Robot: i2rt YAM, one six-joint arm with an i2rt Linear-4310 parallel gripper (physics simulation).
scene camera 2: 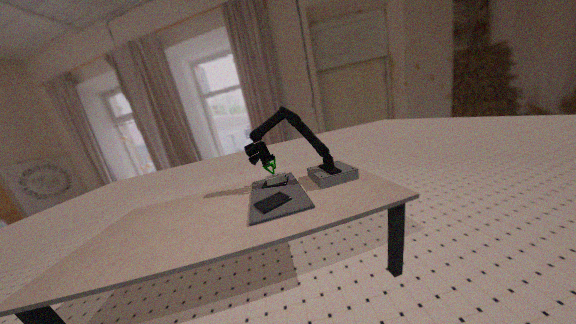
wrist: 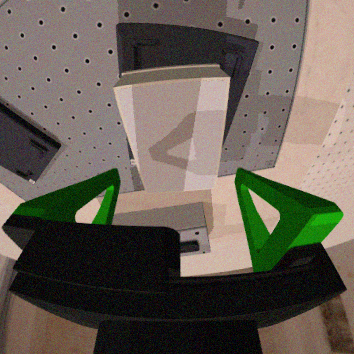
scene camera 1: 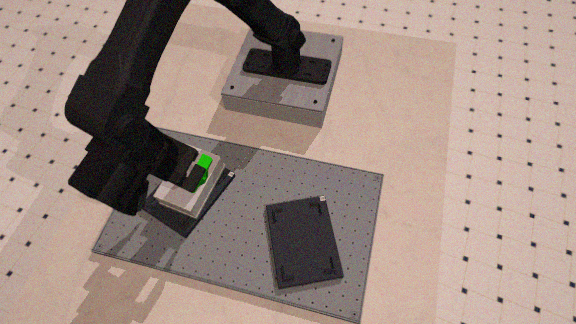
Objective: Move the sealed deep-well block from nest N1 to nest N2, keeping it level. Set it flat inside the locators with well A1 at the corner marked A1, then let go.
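Places are measured from the arm's base along level axes (x ahead, y left, z up), in centimetres.
Where they show: gripper, fingertip midpoint: point(scene camera 2: 274, 171) point(wrist: 176, 174) point(scene camera 1: 183, 169); arm's base, link origin: point(scene camera 2: 329, 169) point(scene camera 1: 287, 67).
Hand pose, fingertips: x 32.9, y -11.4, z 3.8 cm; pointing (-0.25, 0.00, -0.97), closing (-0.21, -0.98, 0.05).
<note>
Each offset is from my fingertips to the top centre of the thing. "*": to the spot under its first point. Level surfaces: height alone.
The sealed deep-well block {dz -2.7, dx -0.3, dy -0.1 cm} point(scene camera 1: 180, 197) point(scene camera 2: 276, 179) point(wrist: 167, 125) is a pale box on the dark nest N1 {dz -6.9, dx +0.9, dy -0.9 cm} point(scene camera 1: 182, 227) point(wrist: 185, 37). In the wrist view it sits off-centre, with two locators showing bare beyond its far end; whether its underside lies flat is hidden. Its A1 well cannot be made out. My gripper point(scene camera 2: 270, 167) point(wrist: 176, 174) is open above the block, its green fingers apart and clear of it. Nest N2 {dz -6.9, dx +5.3, dy +24.6 cm} point(scene camera 1: 302, 245) point(scene camera 2: 272, 202) point(wrist: 22, 137) is a dark plate with corner locators and a small white tag {* dz -7.5, dx -3.8, dy +26.4 cm} point(scene camera 1: 322, 198) at one corner; no block is on it.
Both nests stand on a grey perforated board {dz -8.6, dx +2.1, dy +11.5 cm} point(scene camera 1: 240, 250) point(scene camera 2: 300, 202). The arm's grey base block point(scene camera 1: 275, 105) point(scene camera 2: 337, 176) stands behind the board. The table {dz -10.0 cm} point(scene camera 2: 165, 220) has its edge beyond the board in scene camera 2. The arm hides part of N1 in scene camera 1.
</note>
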